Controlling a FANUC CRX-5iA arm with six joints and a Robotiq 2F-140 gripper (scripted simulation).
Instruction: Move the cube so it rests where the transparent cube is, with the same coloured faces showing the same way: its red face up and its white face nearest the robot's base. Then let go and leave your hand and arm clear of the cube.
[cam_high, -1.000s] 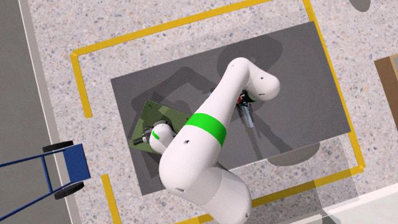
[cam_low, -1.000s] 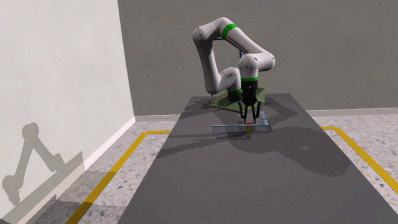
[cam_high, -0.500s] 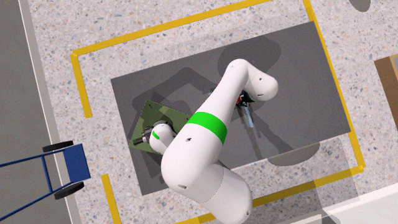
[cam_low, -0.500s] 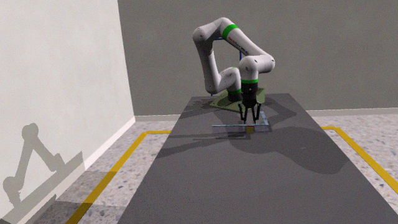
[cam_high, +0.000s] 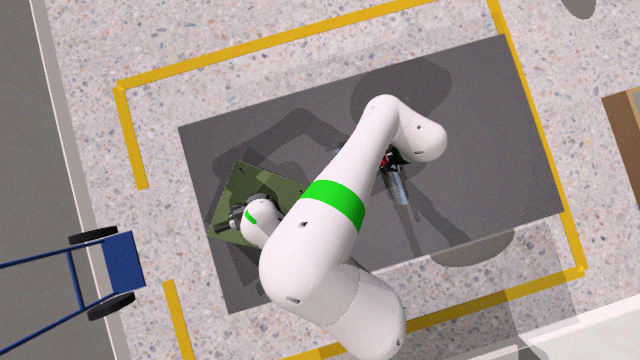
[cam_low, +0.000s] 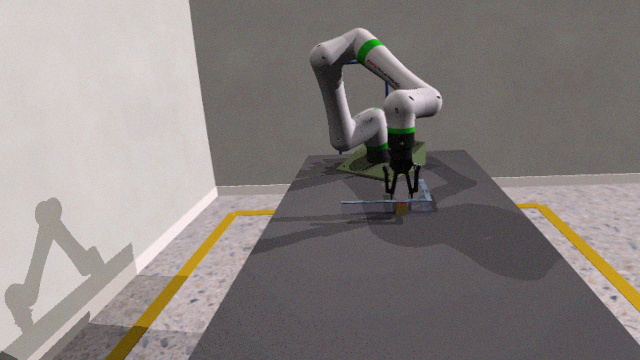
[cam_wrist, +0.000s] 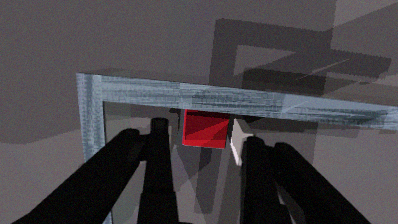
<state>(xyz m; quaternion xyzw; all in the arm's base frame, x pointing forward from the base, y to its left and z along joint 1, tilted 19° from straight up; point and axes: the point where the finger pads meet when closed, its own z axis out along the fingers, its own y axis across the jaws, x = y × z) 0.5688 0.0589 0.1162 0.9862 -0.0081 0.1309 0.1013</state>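
Right now the transparent cube is 2 cm below my hand. Round my hand: rail: 3 cm ahead, 6 cm to the right.
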